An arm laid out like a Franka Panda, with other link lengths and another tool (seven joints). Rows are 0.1 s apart.
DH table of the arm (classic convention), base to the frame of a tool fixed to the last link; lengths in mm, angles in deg. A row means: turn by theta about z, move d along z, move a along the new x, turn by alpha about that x. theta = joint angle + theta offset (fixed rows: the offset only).
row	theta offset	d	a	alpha
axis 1	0	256.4	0	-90
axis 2	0	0	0	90
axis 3	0	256	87.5	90
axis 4	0	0	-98.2	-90
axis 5	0	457	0	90
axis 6	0	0	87.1	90
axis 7	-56.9	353.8	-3.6	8.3
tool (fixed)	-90	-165	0	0
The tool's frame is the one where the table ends.
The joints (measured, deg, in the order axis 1, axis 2, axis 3, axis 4, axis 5, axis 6, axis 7), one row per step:
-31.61, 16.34, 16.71, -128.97, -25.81, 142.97, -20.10
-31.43, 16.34, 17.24, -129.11, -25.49, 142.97, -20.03
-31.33, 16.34, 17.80, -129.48, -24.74, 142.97, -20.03
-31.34, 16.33, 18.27, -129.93, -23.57, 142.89, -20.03
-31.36, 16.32, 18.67, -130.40, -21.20, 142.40, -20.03
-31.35, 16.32, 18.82, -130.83, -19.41, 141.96, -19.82
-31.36, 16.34, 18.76, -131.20, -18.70, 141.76, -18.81
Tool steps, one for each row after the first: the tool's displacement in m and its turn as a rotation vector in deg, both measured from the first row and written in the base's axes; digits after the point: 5 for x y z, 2 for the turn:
0.00102, 0.00820, -0.00070, 0.35, 0.02, 0.37
-0.00018, 0.01678, -0.00323, 1.00, 0.23, 0.43
-0.00301, 0.02356, -0.00653, 1.88, 0.58, -0.06
-0.00792, 0.02988, -0.01087, 3.39, 1.28, -1.68
-0.01302, 0.03345, -0.01497, 4.49, 1.96, -3.23
-0.01748, 0.03370, -0.01836, 4.89, 2.36, -4.88

